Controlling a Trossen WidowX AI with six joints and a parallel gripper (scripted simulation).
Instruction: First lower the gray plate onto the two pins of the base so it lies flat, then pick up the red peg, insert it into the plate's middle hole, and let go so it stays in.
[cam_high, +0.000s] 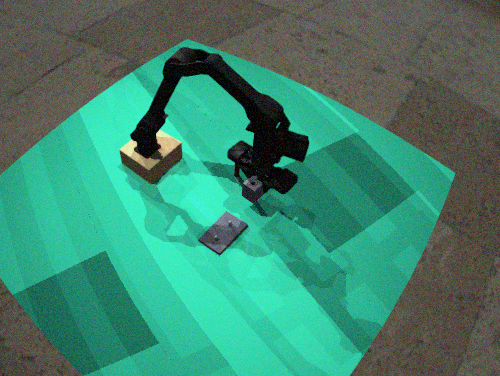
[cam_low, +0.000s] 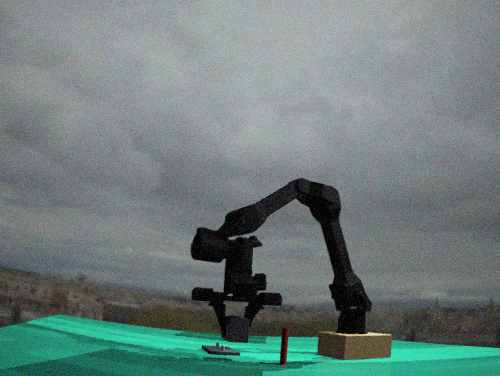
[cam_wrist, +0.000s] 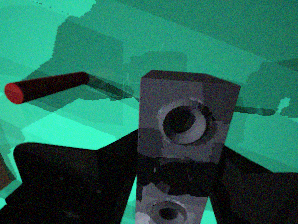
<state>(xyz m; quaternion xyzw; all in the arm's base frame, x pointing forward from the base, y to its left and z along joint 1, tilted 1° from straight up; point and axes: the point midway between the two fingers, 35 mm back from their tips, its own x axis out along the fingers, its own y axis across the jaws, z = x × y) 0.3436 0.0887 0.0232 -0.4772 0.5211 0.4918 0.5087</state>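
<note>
The base is 1 cm behind my gripper tip, 15 cm to the right of it and 4 cm below it. From my gripper tip the other things lie so: gray plate: 3 cm above; then red peg: 10 cm behind, 4 cm to the left, 1 cm below.
</note>
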